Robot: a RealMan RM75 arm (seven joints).
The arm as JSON. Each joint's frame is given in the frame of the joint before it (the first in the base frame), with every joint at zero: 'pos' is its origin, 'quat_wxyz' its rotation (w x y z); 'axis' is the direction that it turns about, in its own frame. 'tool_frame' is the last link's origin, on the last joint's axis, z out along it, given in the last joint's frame.
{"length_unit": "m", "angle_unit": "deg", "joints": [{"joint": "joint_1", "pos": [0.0, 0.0, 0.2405], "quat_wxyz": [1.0, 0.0, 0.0, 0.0], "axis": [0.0, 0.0, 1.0]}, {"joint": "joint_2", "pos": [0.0, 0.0, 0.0], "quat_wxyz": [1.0, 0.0, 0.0, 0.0], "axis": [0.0, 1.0, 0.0]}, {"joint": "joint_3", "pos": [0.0, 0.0, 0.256], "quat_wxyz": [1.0, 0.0, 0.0, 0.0], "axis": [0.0, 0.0, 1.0]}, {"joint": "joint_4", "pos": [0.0, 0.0, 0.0], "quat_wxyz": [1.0, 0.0, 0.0, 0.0], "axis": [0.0, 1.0, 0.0]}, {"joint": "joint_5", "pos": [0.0, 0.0, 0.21], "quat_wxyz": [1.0, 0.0, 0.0, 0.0], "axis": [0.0, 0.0, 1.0]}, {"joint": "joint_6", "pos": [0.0, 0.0, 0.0], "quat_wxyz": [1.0, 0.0, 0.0, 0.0], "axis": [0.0, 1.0, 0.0]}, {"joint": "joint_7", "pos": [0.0, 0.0, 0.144], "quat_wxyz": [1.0, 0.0, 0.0, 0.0], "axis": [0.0, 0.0, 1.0]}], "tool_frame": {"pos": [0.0, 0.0, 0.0], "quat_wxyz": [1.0, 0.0, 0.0, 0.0]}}
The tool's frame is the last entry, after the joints.
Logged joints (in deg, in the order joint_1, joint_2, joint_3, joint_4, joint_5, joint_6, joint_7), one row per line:
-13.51, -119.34, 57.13, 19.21, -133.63, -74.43, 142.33
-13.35, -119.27, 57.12, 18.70, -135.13, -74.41, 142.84
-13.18, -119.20, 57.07, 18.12, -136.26, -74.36, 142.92
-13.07, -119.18, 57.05, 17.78, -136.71, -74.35, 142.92
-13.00, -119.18, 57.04, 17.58, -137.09, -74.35, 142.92
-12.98, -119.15, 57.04, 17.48, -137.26, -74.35, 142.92
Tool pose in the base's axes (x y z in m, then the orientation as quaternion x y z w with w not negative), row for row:
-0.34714, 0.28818, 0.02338, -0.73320, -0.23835, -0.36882, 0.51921
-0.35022, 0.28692, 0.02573, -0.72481, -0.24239, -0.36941, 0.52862
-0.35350, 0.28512, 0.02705, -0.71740, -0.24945, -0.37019, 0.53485
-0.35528, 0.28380, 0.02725, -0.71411, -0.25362, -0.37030, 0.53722
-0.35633, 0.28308, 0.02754, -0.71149, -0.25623, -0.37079, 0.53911
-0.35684, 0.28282, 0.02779, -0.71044, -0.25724, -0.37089, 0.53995
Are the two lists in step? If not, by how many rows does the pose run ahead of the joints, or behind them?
They are in step.
